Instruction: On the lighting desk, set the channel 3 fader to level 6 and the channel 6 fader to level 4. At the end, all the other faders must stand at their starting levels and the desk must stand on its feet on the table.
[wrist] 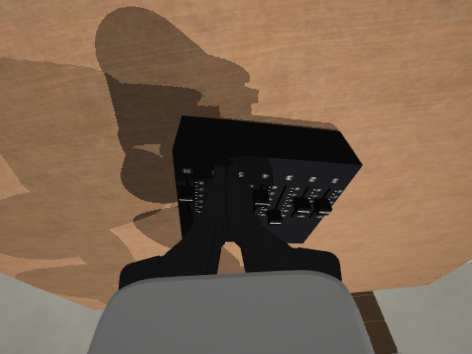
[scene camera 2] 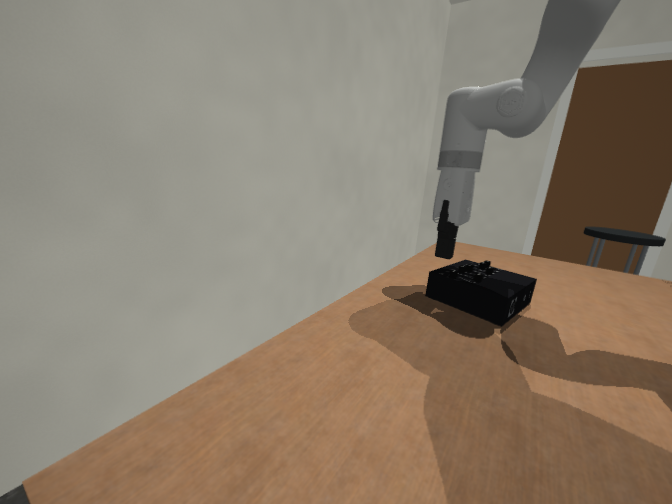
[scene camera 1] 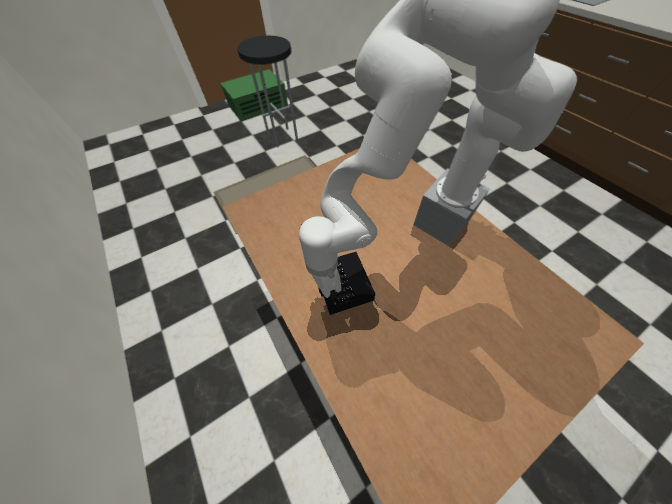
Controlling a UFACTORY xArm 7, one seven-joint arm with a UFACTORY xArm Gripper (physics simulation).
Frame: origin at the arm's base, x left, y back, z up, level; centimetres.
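Seen in the pictures: gripper, between the fingertips: (wrist: 228,178) (scene camera 2: 443,257); arm's base, origin of its link: (scene camera 1: 456,191).
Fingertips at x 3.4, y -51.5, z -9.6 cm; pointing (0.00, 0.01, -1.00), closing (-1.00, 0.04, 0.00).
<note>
Pixels of each thing's top centre, then the offset from my fingertips to it. Level surfaces: height alone.
- black lighting desk, centre of its top: (wrist: 257,221) (scene camera 2: 485,268) (scene camera 1: 343,276) dx -1.9, dy +7.7, dz -1.0 cm
- wooden table, height of its surface: dz -7.9 cm
- channel 3 fader, centre of its top: (wrist: 275,223) dx -3.8, dy +8.4, dz -1.0 cm
- channel 4, centre of its top: (wrist: 261,204) dx -2.4, dy +4.8, dz -1.0 cm
- channel 2, centre of its top: (wrist: 303,211) dx -6.5, dy +6.7, dz -1.0 cm
- channel 1, centre of its top: (wrist: 324,212) dx -8.6, dy +7.2, dz -1.0 cm
- M, centre of its top: (wrist: 186,199) dx +4.1, dy +3.2, dz -1.1 cm
The black lighting desk (scene camera 1: 362,282) (scene camera 2: 466,298) (wrist: 260,140) stands upright on the wooden table (scene camera 1: 445,434) (scene camera 2: 271,406) (wrist: 400,75). My gripper (scene camera 1: 330,294) (scene camera 2: 445,256) (wrist: 228,178) is shut, with nothing between the fingertips. It hangs above the desk's wall-side part, with a gap below the tips in scene view 2. In the wrist view, the channel 3 fader (wrist: 274,217) sits near the slot end away from its number. The fader of channel 4 (wrist: 261,197), of channel 2 (wrist: 302,205), of channel 1 (wrist: 322,206) and of M (wrist: 186,193) show too. The fingers hide the channel 5 and 6 faders.
A pale wall (scene camera 2: 217,162) runs along the table's edge near the desk. The arm's grey base block (scene camera 1: 445,217) stands across the table from that edge. A black stool (scene camera 1: 264,49) (scene camera 2: 624,236) and a green crate (scene camera 1: 238,87) stand beyond the table. Drawers (scene camera 1: 613,81) stand behind the arm.
</note>
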